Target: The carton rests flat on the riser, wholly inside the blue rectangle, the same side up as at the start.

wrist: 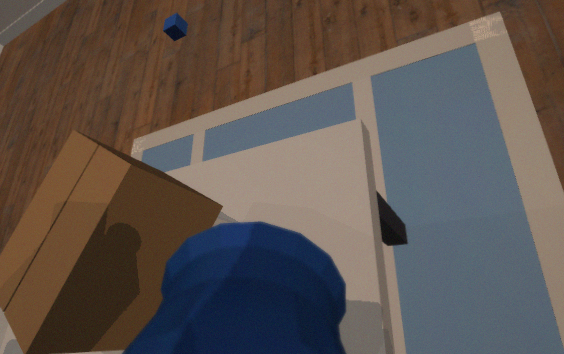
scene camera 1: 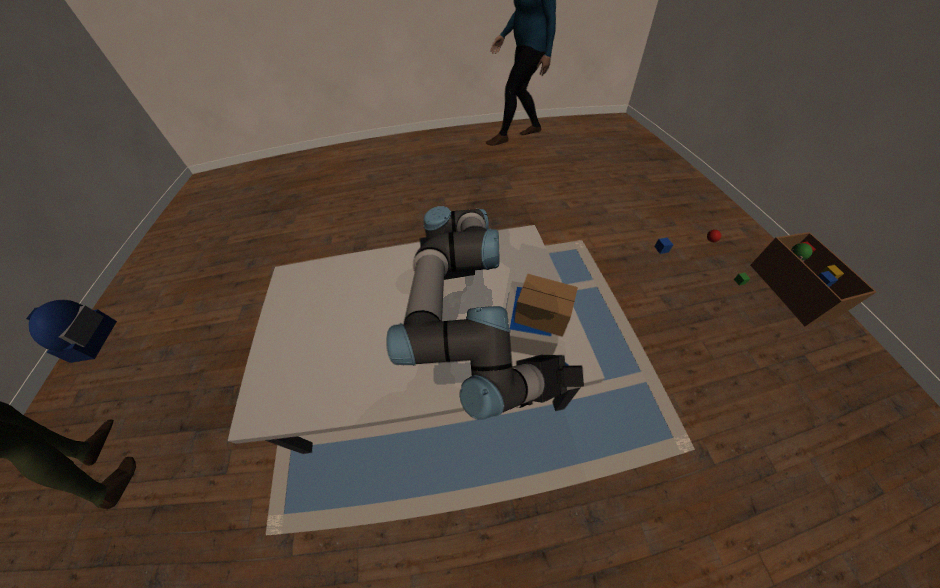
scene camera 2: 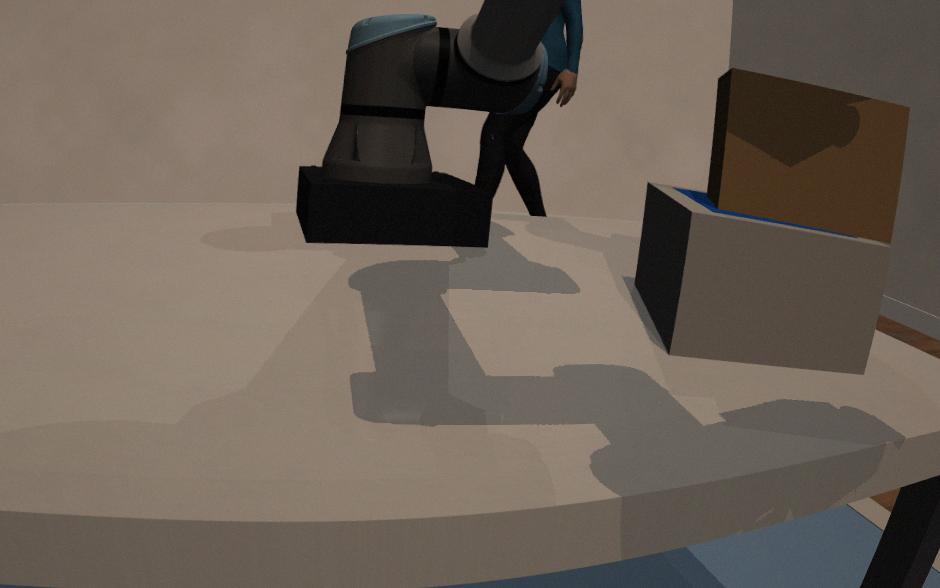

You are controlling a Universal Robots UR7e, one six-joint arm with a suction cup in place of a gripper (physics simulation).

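Where they show: end effector, tool point: [wrist: 251, 300]; arm's base, origin of the base link: [scene camera 2: 375, 177].
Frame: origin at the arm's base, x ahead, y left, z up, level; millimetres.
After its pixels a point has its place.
The brown carton [scene camera 1: 545, 305] @[x 489, y 311, z 177 mm] [scene camera 2: 817, 159] @[x 502, y 301, z 110 mm] [wrist: 90, 235] @[x 512, y 319, z 178 mm] stands upright on the light grey riser [scene camera 1: 533, 341] @[x 539, y 274, z 34 mm] [scene camera 2: 776, 294] @[x 528, y 249, z -9 mm], turned slightly against it. Parts of the blue rectangle [scene camera 1: 521, 324] @[x 471, y 247, z 50 mm] [scene camera 2: 696, 199] @[x 396, y 240, z 48 mm] show at the carton's left and along its near side. In scene camera 2, the carton's near right bottom corner reaches the riser's edge, past the visible blue. The far side is hidden. My gripper, a blue suction cup [scene camera 1: 567, 364] [wrist: 255, 285], is open and holds nothing. It hangs beside the carton, apart from it, towards the near table edge in scene camera 1.
The riser stands on the white table [scene camera 1: 311, 346] @[x 350, y -603, z -73 mm] [scene camera 2: 173, 471] @[x 653, y -205, z -72 mm]. The arm's dark base [scene camera 2: 395, 211] @[x 100, y 12, z -31 mm] is left of the riser in scene camera 2. A person [scene camera 1: 530, 69] stands beyond the table; another's legs [scene camera 1: 55, 457] show at left. A toy box [scene camera 1: 793, 287] is at right.
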